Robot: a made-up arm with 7 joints. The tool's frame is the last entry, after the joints.
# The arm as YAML. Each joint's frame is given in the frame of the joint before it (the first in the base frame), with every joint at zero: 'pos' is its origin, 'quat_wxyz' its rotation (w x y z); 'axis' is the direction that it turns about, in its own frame. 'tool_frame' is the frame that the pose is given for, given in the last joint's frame.
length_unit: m
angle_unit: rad
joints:
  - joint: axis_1
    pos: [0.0, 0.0, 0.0]
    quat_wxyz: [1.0, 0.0, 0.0, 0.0]
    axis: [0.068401, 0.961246, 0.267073]
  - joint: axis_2
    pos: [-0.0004, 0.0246, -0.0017]
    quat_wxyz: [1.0, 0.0, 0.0, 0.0]
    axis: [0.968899, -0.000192, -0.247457]
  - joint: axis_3
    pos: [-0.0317, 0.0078, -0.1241]
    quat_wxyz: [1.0, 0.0, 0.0, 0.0]
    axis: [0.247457, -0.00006, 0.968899]
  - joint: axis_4
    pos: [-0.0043, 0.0, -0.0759]
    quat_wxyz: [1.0, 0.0, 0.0, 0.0]
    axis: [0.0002, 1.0, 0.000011]
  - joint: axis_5
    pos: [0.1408, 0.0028, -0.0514]
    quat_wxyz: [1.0, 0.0, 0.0, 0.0]
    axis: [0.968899, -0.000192, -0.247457]
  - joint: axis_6
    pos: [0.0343, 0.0, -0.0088]
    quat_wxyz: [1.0, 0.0, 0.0, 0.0]
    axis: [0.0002, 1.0, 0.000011]
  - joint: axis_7
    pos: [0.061, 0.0, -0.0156]
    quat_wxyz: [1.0, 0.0, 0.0, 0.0]
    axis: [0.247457, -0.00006, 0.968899]
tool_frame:
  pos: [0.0, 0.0, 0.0]
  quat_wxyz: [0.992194, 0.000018, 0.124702, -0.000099]
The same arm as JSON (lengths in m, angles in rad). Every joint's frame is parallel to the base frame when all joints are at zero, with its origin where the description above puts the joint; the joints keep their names.
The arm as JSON. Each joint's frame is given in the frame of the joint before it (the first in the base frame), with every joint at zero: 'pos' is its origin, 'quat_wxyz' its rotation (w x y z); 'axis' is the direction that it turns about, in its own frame. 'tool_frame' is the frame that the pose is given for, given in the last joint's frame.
{"length_unit": "m", "angle_unit": "rad", "joints": [{"joint": "axis_1", "pos": [0.0, 0.0, 0.0], "quat_wxyz": [1.0, 0.0, 0.0, 0.0], "axis": [0.068403, 0.961235, 0.26711]}, {"joint": "axis_2", "pos": [-0.0004, 0.0246, -0.0017], "quat_wxyz": [1.0, 0.0, 0.0, 0.0], "axis": [0.968889, -0.0002, -0.247497]}, {"joint": "axis_3", "pos": [-0.0317, 0.0078, -0.1241], "quat_wxyz": [1.0, 0.0, 0.0, 0.0], "axis": [0.247497, -0.0001, 0.968889]}, {"joint": "axis_4", "pos": [-0.0043, 0.0, -0.0759], "quat_wxyz": [1.0, 0.0, 0.0, 0.0], "axis": [0.0002, 1.0, 0.0]}, {"joint": "axis_5", "pos": [0.1408, 0.0028, -0.0514], "quat_wxyz": [1.0, 0.0, 0.0, 0.0], "axis": [0.968889, -0.0002, -0.247497]}, {"joint": "axis_6", "pos": [0.0343, 0.0, -0.0088], "quat_wxyz": [1.0, 0.0, 0.0, 0.0], "axis": [0.0002, 1.0, 0.0]}, {"joint": "axis_7", "pos": [0.061, 0.0, -0.0156], "quat_wxyz": [1.0, 0.0, 0.0, 0.0], "axis": [0.247497, -0.0001, 0.968889]}], "tool_frame": {"pos": [0.0, 0.0, 0.0], "quat_wxyz": [0.992194, 0.000018, 0.124702, -0.000099]}}
